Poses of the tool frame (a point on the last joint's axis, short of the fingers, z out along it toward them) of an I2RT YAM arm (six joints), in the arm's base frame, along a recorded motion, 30 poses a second.
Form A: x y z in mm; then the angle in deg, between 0 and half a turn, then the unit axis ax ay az.
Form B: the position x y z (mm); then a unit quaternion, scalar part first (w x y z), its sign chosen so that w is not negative. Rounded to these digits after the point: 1 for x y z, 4 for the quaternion.
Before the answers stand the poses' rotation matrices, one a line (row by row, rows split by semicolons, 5 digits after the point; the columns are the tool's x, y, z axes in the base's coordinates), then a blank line. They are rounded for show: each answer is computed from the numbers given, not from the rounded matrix.
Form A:
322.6 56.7 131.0 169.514 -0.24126 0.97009 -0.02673
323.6 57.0 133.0 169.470 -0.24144 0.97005 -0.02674
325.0 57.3 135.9 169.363 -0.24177 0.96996 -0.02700
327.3 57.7 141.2 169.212 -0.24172 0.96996 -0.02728
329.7 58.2 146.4 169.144 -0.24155 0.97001 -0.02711
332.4 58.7 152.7 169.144 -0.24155 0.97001 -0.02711
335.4 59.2 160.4 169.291 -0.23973 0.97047 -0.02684
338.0 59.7 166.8 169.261 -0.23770 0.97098 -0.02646
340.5 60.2 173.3 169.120 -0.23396 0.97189 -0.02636
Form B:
-0.86786 -0.45932 0.18934; -0.46905 0.88314 -0.00752; -0.16376 -0.09534 -0.98188
-0.86756 -0.45958 0.19008; -0.46936 0.88298 -0.00732; -0.16447 -0.09556 -0.98174
-0.86692 -0.46000 0.19198; -0.46997 0.88265 -0.00730; -0.16610 -0.09655 -0.98137
-0.86650 -0.45967 0.19463; -0.46988 0.88270 -0.00721; -0.16848 -0.09770 -0.98085
-0.86646 -0.45931 0.19567; -0.46952 0.88289 -0.00663; -0.16971 -0.09762 -0.98065
-0.86646 -0.45931 0.19567; -0.46952 0.88289 -0.00663; -0.16971 -0.09762 -0.98065
-0.86864 -0.45626 0.19309; -0.46624 0.88463 -0.00709; -0.16758 -0.09619 -0.98116
-0.87047 -0.45263 0.19340; -0.46249 0.88660 -0.00664; -0.16846 -0.09523 -0.98110
-0.87353 -0.44570 0.19567; -0.45565 0.89013 -0.00662; -0.17122 -0.09494 -0.98065

322.6 56.7 131.0 0.0914 -0.2403 0.9660 -0.0266
323.6 57.0 133.0 0.0918 -0.2404 0.9660 -0.0266
325.0 57.3 135.9 0.0927 -0.2407 0.9658 -0.0269
327.3 57.7 141.2 0.0940 -0.2407 0.9657 -0.0272
329.7 58.2 146.4 0.0946 -0.2405 0.9657 -0.0270
332.4 58.7 152.7 0.0946 -0.2405 0.9657 -0.0270
335.4 59.2 160.4 0.0933 -0.2387 0.9662 -0.0267
338.0 59.7 166.8 0.0936 -0.2367 0.9667 -0.0263
340.5 60.2 173.3 0.0948 -0.2329 0.9675 -0.0262

